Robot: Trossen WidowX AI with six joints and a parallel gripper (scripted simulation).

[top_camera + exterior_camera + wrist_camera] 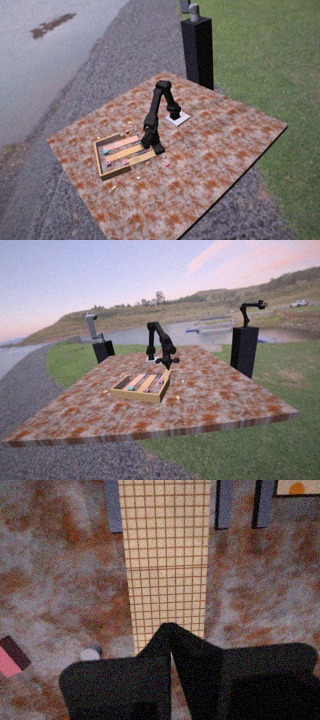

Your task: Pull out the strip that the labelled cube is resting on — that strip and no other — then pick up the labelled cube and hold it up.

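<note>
Now: the tan gridded strip 100 mm ahead of my gripper tip and 20 mm to the right of it. The rest, counted from my gripper tip: pink piece: 10 mm ahead, 130 mm to the left; then white block: 200 mm ahead, 110 mm to the left.
</note>
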